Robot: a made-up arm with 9 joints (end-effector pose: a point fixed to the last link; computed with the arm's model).
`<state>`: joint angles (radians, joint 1 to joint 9).
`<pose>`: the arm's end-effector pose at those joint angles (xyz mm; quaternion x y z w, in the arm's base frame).
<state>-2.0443 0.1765 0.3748 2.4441 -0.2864 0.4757 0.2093 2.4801 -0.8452</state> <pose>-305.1 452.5 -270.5 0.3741 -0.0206 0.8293 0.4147</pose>
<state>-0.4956 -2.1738 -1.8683 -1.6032 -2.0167 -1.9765 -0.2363 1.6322 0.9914</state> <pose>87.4 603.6 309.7 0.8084 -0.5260 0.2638 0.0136</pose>
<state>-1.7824 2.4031 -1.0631 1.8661 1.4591 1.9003 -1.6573 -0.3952 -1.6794</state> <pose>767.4 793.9 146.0 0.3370 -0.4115 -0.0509 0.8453</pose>
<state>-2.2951 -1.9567 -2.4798 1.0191 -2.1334 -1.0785 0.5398 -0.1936 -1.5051</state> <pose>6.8 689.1 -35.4 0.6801 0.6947 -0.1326 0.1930</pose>
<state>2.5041 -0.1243 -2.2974 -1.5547 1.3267 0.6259 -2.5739 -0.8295 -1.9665</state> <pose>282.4 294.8 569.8 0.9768 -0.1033 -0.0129 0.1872</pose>
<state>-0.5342 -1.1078 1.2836 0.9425 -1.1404 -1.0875 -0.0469 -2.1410 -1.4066</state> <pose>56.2 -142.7 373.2 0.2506 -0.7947 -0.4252 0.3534</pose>
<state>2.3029 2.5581 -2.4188 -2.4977 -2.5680 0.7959 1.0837 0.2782 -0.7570</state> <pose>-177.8 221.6 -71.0 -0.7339 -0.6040 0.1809 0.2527</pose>
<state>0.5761 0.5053 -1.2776 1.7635 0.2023 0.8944 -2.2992 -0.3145 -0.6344</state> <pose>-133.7 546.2 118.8 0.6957 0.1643 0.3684 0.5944</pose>
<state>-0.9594 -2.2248 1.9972 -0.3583 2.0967 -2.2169 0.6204 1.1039 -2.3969</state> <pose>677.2 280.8 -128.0 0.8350 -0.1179 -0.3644 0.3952</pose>
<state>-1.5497 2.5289 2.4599 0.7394 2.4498 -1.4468 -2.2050 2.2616 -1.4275</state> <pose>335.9 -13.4 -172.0 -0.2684 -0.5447 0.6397 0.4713</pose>
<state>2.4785 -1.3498 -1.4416 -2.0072 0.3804 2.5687 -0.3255 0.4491 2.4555</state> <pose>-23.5 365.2 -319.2 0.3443 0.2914 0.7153 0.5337</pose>
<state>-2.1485 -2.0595 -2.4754 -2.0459 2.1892 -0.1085 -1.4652 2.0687 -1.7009</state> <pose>89.5 -739.8 -298.1 0.2337 -0.1981 -0.9314 0.1964</pose>
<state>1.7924 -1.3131 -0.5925 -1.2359 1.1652 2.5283 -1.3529 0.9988 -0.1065</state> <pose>-25.9 -546.0 -139.0 0.6476 0.4108 0.6410 0.0314</pose>
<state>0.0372 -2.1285 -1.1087 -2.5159 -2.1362 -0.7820 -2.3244 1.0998 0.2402</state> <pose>-20.2 531.6 -546.3 0.5854 0.0449 -0.2579 0.7673</pose>
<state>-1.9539 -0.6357 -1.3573 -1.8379 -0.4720 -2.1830 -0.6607 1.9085 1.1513</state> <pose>143.1 402.4 281.6 -0.4799 0.2900 -0.8113 0.1656</pose>
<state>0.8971 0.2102 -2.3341 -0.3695 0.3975 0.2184 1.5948 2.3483 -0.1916</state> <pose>-235.2 -31.6 569.8 0.8024 0.5012 0.2998 0.1229</pose>
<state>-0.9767 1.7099 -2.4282 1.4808 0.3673 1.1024 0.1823 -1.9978 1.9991</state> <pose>554.6 68.0 -120.2 0.0004 -0.0252 0.4752 0.8795</pose>
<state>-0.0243 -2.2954 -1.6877 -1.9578 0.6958 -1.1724 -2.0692 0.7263 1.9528</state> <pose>883.5 -21.6 497.5 -0.5561 -0.4075 0.0241 0.7239</pose>
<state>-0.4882 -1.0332 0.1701 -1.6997 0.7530 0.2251 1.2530 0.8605 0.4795</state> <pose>549.6 -136.0 630.7 -0.4895 -0.3755 -0.2106 0.7583</pose>
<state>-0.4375 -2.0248 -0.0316 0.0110 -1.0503 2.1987 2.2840 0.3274 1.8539</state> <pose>-209.6 730.3 -331.6 0.5319 0.4689 -0.7002 0.0834</pose>
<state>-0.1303 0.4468 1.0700 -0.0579 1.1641 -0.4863 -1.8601 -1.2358 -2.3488</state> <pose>460.9 126.8 570.2 0.1141 -0.9246 0.3625 0.0264</pose>
